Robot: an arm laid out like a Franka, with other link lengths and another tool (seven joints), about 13 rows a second.
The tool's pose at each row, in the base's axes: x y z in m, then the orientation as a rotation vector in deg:
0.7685, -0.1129, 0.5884, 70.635, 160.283, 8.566
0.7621, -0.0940, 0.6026, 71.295, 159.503, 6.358
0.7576, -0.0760, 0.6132, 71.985, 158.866, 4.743
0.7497, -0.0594, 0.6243, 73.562, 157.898, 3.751
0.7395, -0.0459, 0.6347, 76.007, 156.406, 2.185
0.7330, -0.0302, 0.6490, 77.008, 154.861, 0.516
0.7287, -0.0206, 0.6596, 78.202, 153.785, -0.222
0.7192, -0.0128, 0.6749, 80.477, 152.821, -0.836
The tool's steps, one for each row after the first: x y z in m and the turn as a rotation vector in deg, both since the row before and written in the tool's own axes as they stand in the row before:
0.0178, 0.0097, -0.0137, 1.102, -1.103, 0.516
0.0159, 0.0097, -0.0105, 0.833, -0.776, 0.523
0.0169, 0.0060, -0.0117, 0.527, -0.544, 1.166
0.0161, 0.0018, -0.0115, 0.861, -0.802, 1.812
0.0151, 0.0056, -0.0153, 0.610, -1.376, 0.970
0.0091, 0.0030, -0.0115, 0.302, -0.629, 0.993
0.0100, -0.0022, -0.0167, 0.544, -0.060, 1.602

